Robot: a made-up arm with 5 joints. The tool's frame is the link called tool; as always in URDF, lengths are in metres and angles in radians. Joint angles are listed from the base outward. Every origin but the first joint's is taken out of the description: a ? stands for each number. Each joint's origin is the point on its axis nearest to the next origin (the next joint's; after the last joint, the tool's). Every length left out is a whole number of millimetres.
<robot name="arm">
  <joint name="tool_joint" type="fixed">
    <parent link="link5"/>
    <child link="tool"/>
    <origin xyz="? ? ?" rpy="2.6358 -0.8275 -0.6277"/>
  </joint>
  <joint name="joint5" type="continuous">
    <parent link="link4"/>
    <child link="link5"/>
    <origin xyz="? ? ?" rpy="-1.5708 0 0"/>
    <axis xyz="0 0 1"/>
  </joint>
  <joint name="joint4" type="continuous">
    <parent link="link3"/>
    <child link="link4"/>
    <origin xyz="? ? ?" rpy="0 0 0"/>
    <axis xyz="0 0 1"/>
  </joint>
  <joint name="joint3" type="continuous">
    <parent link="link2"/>
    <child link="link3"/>
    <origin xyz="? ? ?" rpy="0 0 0"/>
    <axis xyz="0 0 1"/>
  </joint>
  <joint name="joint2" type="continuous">
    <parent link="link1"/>
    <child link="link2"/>
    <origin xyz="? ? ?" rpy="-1.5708 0 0"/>
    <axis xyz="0 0 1"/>
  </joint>
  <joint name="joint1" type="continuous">
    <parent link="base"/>
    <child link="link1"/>
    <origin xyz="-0.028 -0.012 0.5" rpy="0 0 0"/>
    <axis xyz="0 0 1"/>
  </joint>
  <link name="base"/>
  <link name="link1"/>
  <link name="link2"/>
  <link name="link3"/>
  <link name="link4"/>
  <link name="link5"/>
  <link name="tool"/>
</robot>
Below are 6 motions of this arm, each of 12 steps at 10 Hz.
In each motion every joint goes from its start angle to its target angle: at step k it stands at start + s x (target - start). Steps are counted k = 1, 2, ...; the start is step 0. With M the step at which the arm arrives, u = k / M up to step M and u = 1 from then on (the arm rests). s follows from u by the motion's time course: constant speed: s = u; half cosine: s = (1 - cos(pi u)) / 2; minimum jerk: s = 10 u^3 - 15 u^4 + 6 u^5.
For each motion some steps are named. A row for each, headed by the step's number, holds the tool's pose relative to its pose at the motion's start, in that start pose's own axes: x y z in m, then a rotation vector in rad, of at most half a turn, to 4 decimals.
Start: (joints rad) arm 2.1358 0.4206 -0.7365 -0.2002 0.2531
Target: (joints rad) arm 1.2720 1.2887 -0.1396 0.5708 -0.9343
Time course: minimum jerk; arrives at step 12
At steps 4, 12:
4: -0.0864 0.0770 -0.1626 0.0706 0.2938 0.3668
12: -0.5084 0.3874 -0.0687 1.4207 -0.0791 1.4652

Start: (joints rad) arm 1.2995 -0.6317 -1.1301 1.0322 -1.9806
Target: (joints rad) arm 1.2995 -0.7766 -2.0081 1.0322 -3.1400
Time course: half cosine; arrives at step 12
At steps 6, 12:
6: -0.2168 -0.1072 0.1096 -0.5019 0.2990 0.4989
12: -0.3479 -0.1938 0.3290 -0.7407 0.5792 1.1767

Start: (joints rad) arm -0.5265 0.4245 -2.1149 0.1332 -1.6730
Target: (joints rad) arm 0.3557 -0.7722 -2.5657 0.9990 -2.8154
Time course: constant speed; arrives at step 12
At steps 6, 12:
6: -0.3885 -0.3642 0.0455 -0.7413 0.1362 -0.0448
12: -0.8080 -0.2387 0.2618 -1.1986 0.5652 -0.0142

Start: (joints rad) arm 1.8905 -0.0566 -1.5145 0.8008 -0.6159
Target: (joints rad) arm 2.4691 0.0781 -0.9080 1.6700 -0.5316
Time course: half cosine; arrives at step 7
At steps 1, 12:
1: 0.0206 0.0232 0.0058 0.0426 -0.0280 0.0665
12: 0.0626 0.4563 0.2174 0.5499 -0.1944 1.5521

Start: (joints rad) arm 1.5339 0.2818 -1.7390 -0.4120 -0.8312
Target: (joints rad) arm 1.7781 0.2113 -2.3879 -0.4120 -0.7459
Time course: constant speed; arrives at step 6
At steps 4, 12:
4: -0.0069 -0.2582 0.0157 -0.2044 0.0271 -0.4756
12: -0.0571 -0.3736 0.0360 -0.2864 0.0511 -0.7231

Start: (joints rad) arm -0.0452 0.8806 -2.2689 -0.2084 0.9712
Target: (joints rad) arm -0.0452 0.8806 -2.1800 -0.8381 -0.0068
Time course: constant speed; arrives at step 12
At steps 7, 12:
7: -0.0018 -0.0278 0.0401 -0.4039 -0.4714 0.1922
12: -0.0133 -0.0508 0.0733 -0.7570 -0.7703 0.2421

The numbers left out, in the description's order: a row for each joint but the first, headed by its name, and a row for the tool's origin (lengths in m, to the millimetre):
tool: -0.025 0.015 0
joint5: 0.114 0.174 0
joint4: 0.09 0.307 0
joint3: 0.06 -0.26 0
joint2: 0.022 0.019 0

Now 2 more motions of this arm.
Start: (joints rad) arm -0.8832 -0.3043 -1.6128 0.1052 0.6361
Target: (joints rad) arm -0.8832 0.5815 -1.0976 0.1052 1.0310
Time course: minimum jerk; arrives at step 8
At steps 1, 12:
1: -0.0015 0.0068 -0.0121 0.0045 0.0218 0.0070
12: -0.5142 0.2782 -0.4930 0.0465 1.4166 0.2887

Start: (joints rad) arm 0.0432 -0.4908 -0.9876 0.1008 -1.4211
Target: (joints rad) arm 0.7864 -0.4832 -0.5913 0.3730 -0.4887
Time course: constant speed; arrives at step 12
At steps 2, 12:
2: 0.0614 -0.0075 0.0422 0.1301 -0.1147 -0.1119
12: 0.2342 -0.0588 0.3682 0.7880 -0.6494 -0.1956

